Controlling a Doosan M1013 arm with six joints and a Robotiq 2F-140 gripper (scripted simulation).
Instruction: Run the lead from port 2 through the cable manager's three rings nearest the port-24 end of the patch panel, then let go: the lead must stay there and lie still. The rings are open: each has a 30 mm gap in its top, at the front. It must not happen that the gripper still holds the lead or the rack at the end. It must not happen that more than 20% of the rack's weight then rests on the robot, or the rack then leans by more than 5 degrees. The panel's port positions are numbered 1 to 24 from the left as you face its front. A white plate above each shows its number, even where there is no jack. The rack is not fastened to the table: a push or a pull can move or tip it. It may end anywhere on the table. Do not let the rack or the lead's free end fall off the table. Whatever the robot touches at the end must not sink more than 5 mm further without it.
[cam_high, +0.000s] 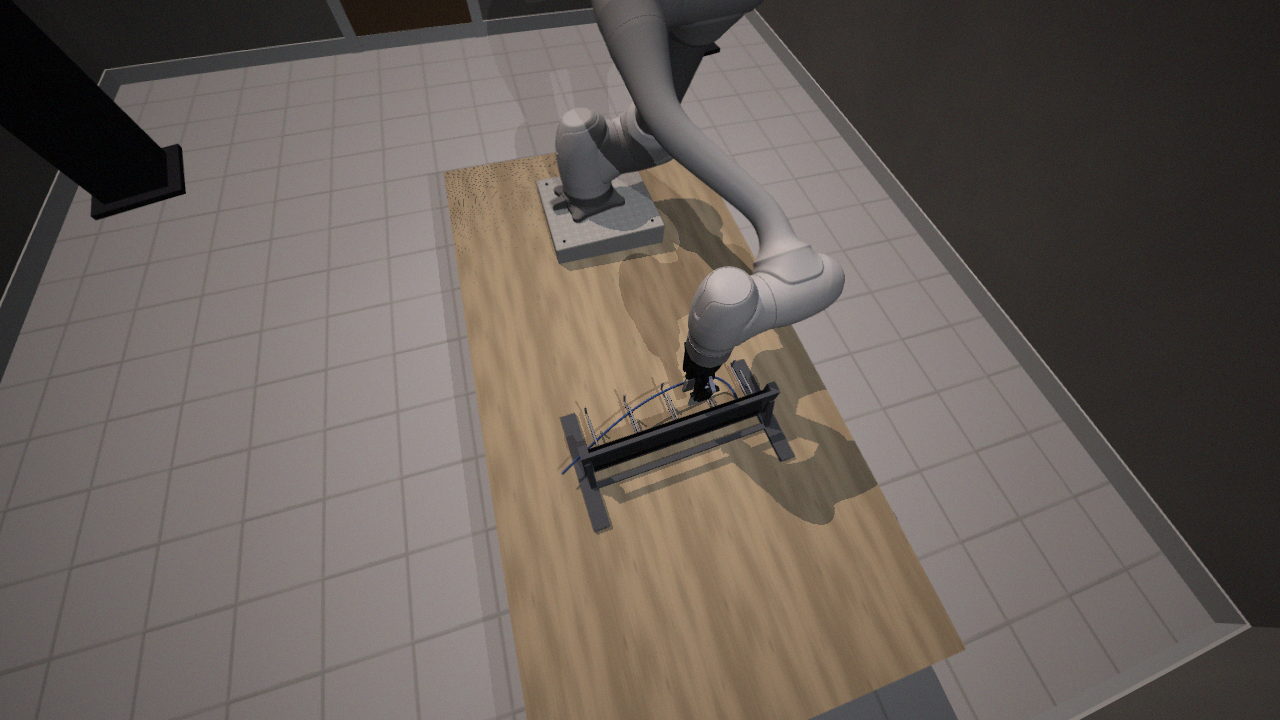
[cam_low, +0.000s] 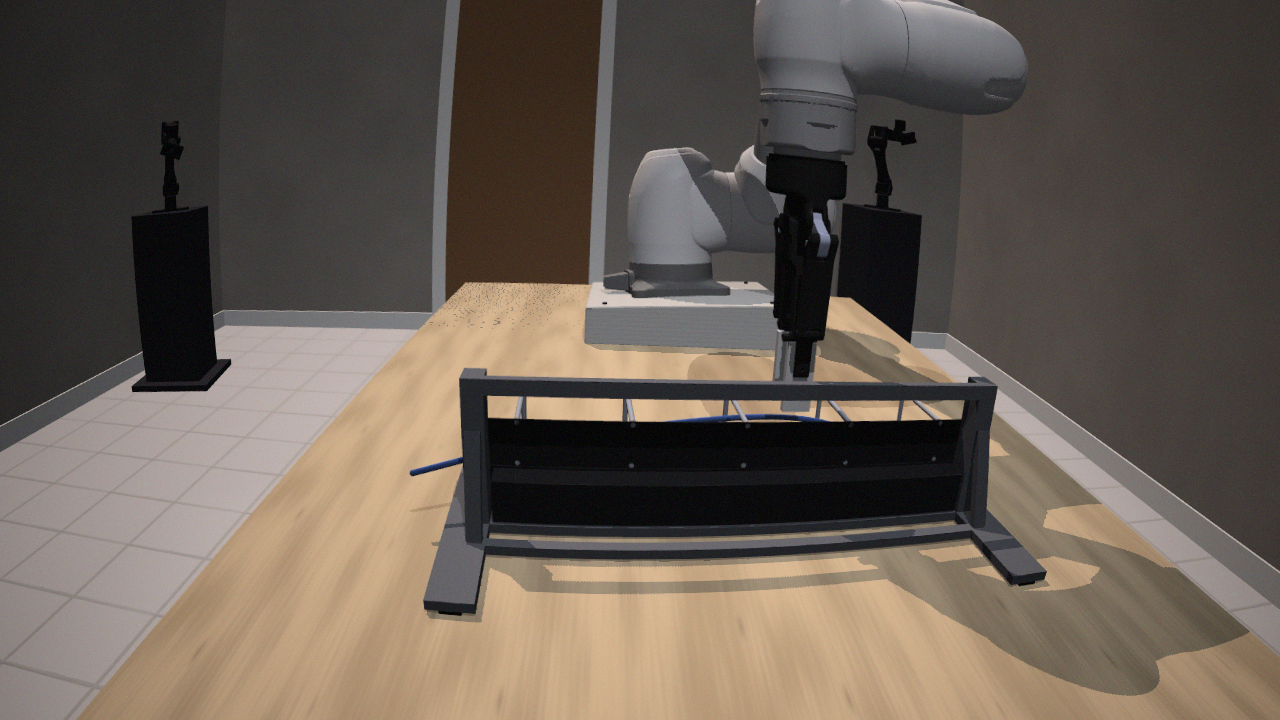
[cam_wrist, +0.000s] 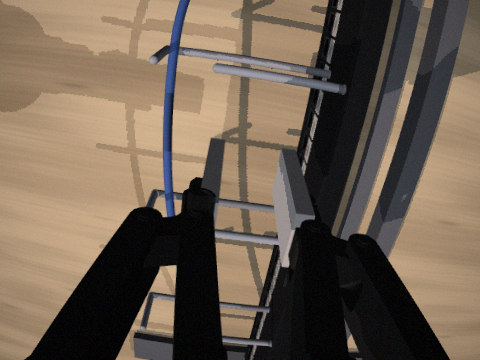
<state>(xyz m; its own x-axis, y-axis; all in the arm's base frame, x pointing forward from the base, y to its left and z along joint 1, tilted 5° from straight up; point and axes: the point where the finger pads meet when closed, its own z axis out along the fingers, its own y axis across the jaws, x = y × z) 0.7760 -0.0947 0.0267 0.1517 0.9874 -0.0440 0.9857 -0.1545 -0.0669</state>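
Right now the dark rack is 6 cm to the right of my hand, 6 cm below it and 5 cm ahead of it.
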